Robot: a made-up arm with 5 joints.
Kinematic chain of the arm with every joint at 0, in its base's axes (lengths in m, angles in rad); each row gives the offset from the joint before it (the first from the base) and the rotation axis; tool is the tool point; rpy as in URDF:
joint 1: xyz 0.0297 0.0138 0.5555 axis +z
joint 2: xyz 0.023 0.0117 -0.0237 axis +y
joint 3: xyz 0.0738 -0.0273 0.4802 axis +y
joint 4: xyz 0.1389 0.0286 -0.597 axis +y
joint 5: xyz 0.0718 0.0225 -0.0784 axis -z
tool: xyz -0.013 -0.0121 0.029 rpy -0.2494 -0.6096 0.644
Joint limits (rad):
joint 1: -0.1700..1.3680
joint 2: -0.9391..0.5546
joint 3: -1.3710..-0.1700
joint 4: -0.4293..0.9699
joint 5: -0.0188..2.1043
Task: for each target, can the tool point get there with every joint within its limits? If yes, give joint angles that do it. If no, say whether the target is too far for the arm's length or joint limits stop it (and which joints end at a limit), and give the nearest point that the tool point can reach.
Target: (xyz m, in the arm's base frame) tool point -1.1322 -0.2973 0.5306
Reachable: no: joint limits stop it (at a limit: joint 1, joint 2, joint 3, joint 4) | nearest point 0.0212 0.2289 0.2221 | short by 1.305 m
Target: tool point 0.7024 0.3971 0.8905
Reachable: yes | joints 0.4587 0.0087 -1.1274 0.2083 1.3689
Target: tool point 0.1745 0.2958 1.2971
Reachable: yes | joints 1.0001 -0.7785 -1.1449 0.6943 0.4649
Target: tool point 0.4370 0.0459 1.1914
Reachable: yes | joints -0.0110 -0.6803 -0.9608 -0.0446 0.8124
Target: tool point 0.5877 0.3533 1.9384
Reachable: no: too far | nearest point 0.3754 0.2242 1.3837 | short by 0.608 m
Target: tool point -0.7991 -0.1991 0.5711
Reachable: no: joint limits stop it (at a limit: joint 1, joint 2, joint 3, joint 4) | nearest point 0.0223 0.2282 0.2243 | short by 0.989 m
